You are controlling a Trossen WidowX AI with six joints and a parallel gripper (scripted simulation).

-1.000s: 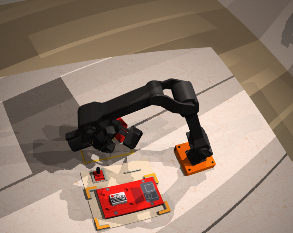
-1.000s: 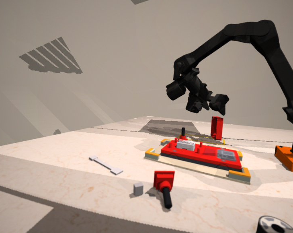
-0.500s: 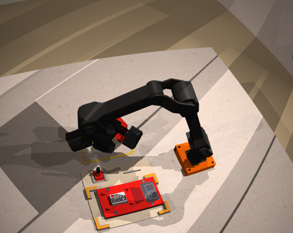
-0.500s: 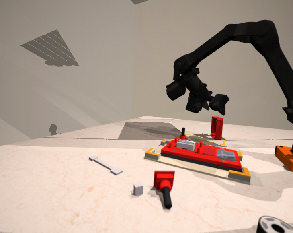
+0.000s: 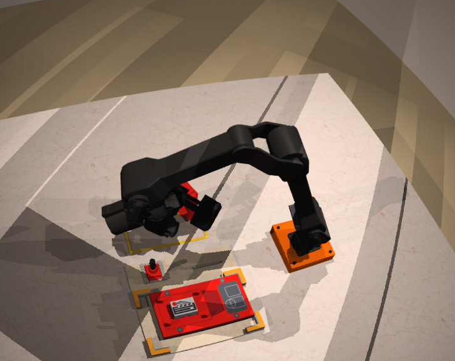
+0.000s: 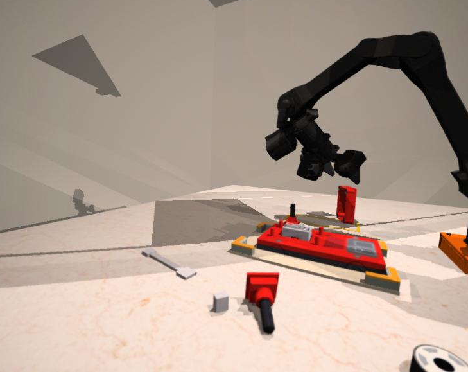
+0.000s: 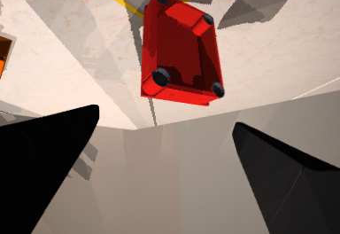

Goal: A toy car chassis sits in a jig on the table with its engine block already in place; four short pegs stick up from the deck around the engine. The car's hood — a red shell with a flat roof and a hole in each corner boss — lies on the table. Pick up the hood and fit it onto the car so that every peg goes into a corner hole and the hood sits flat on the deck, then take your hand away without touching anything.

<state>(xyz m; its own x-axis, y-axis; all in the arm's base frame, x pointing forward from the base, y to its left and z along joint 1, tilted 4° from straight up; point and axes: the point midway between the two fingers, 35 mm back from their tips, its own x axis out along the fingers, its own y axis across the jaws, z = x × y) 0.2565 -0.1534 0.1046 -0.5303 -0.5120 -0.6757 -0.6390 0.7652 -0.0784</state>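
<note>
Now: the red hood 7 cm below my gripper tip, 3 cm to the right of it and 1 cm behind it. From my gripper tip the other things lie so: grey bar (39 cm to the left, 26 cm ahead, 12 cm below); then grey engine block (23 cm to the left, 10 cm below, 9 cm ahead); then jig (22 cm to the left, 11 cm below, 6 cm ahead).
</note>
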